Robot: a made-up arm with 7 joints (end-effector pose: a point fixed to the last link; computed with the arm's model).
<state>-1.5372 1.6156 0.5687 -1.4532 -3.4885 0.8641 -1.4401</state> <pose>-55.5 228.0 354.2 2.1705 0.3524 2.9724</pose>
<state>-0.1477 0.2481 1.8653 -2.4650 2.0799 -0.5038 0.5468</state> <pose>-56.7 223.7 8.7 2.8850 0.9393 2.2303</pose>
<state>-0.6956 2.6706 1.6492 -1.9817 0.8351 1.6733 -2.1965</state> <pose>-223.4 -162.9 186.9 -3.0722 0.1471 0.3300</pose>
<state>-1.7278 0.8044 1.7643 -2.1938 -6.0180 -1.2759 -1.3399</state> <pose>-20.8 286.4 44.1 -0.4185 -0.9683 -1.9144</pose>
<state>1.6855 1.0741 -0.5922 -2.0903 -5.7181 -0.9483 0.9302</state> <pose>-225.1 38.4 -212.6 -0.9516 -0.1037 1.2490</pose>
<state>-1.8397 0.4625 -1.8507 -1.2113 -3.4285 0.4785 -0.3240</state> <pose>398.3 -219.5 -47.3 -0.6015 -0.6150 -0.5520</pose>
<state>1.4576 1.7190 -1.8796 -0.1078 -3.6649 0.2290 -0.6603</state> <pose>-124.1 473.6 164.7 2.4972 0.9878 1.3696</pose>
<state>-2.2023 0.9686 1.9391 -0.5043 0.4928 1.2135 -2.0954</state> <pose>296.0 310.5 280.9 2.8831 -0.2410 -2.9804</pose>
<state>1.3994 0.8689 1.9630 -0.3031 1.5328 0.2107 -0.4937</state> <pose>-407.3 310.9 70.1 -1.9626 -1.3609 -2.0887</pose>
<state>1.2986 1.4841 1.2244 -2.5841 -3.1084 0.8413 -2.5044</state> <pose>179.2 95.8 11.9 1.3364 -0.6608 -2.8572</pose>
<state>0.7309 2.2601 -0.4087 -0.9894 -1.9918 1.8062 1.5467</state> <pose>197.3 437.0 40.1 1.4279 1.2018 -2.5223</pose>
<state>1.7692 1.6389 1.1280 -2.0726 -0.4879 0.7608 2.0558</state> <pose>185.5 240.4 -86.0 1.2780 -1.1876 -0.7509</pose>
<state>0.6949 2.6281 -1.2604 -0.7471 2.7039 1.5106 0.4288</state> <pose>148.9 411.7 242.7 0.8361 -0.5729 1.6575</pose>
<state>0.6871 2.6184 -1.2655 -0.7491 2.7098 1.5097 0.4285</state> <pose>144.2 414.2 241.0 0.8225 -0.5641 1.6705</pose>
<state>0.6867 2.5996 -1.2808 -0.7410 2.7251 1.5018 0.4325</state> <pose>137.0 418.6 238.9 0.8083 -0.5675 1.6897</pose>
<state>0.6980 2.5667 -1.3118 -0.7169 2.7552 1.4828 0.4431</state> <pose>125.8 425.4 236.1 0.7932 -0.5907 1.7177</pose>
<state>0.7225 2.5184 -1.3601 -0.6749 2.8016 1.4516 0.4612</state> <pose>110.7 434.2 232.9 0.7795 -0.6373 1.7526</pose>
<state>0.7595 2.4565 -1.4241 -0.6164 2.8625 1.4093 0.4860</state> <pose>92.9 443.8 229.4 0.7723 -0.7068 1.7866</pose>
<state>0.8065 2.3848 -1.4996 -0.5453 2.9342 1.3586 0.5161</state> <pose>74.3 452.7 225.6 0.7779 -0.7944 1.8081</pose>
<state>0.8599 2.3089 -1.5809 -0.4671 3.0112 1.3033 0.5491</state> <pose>57.2 460.2 221.6 0.8051 -0.8909 1.8023</pose>
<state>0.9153 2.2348 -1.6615 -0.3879 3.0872 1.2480 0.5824</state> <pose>43.1 466.1 217.1 0.8628 -0.9836 1.7569</pose>
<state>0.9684 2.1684 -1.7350 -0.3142 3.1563 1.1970 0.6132</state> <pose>32.6 470.4 212.1 0.9537 -1.0600 1.6685</pose>
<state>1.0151 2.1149 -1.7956 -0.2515 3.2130 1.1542 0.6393</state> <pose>25.9 473.5 207.1 1.0670 -1.1126 1.5504</pose>
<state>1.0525 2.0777 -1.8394 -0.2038 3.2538 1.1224 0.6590</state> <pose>22.7 475.5 203.0 1.1786 -1.1420 1.4303</pose>
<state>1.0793 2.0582 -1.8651 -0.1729 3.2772 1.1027 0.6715</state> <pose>22.8 476.2 200.7 1.2680 -1.1550 1.3326</pose>
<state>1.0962 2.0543 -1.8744 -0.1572 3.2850 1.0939 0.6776</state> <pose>25.7 476.0 200.4 1.3277 -1.1593 1.2664</pose>
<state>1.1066 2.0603 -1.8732 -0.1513 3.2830 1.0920 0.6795</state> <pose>30.4 475.2 201.5 1.3663 -1.1602 1.2230</pose>
